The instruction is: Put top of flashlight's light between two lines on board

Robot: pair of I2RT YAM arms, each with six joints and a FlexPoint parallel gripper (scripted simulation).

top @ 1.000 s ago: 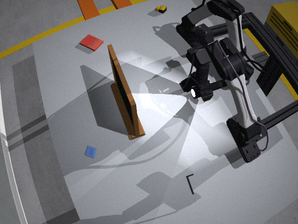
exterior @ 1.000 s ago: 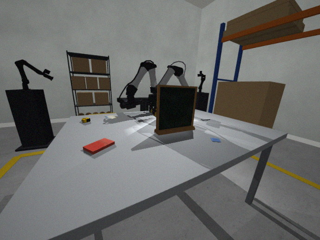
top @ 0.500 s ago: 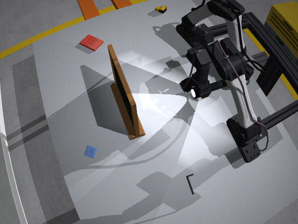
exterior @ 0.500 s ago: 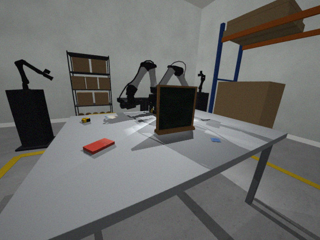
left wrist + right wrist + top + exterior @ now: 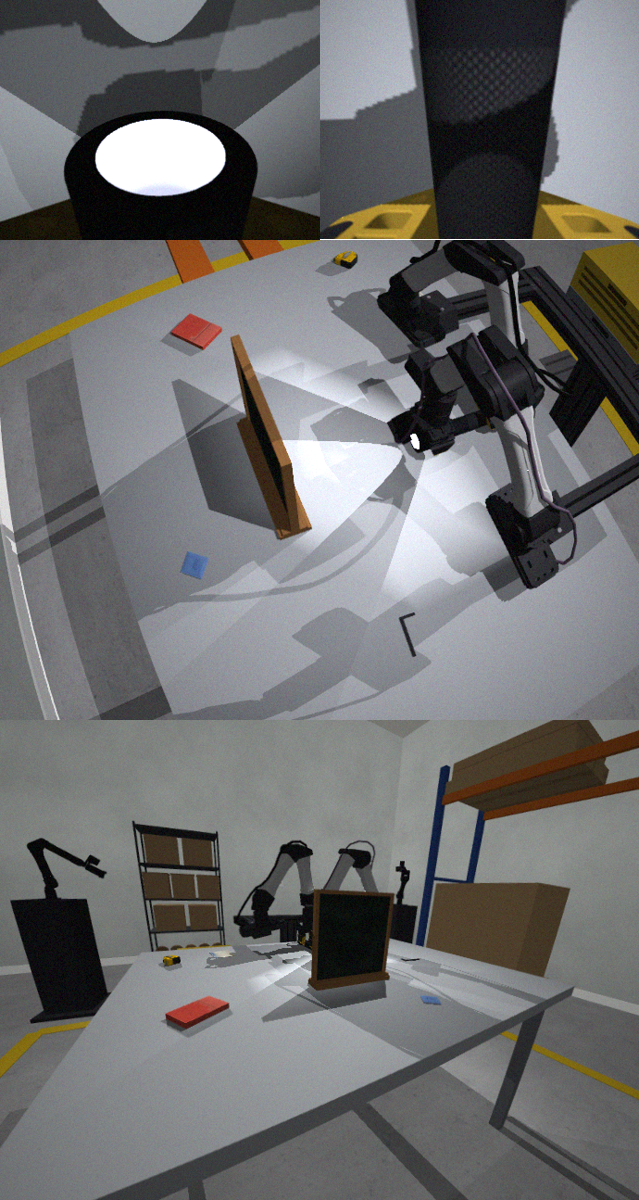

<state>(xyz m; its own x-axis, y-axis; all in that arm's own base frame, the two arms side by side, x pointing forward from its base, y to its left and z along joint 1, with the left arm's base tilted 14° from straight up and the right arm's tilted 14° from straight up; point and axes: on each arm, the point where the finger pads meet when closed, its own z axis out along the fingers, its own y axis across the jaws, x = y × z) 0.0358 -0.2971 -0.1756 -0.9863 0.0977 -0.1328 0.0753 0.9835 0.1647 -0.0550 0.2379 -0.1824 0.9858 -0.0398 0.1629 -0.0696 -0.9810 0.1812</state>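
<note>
My left hand is 9 cm past the black flashlight and 1 cm to the left of it. Also, from my left hand: black hex key 19 cm ahead, 38 cm to the left, 2 cm below; board 35 cm ahead, 3 cm to the right, 13 cm above; yellow tape measure 3 cm behind, 66 cm to the right, 1 cm below.
Now: right hand 80 mm short of the black flashlight. Also, from my right hand: black hex key: 390 mm to the left, 360 mm ahead, 20 mm below; then board: 520 mm ahead, 130 mm above, 20 mm to the right; then yellow tape measure: 650 mm to the right, 130 mm ahead, 10 mm below.
</note>
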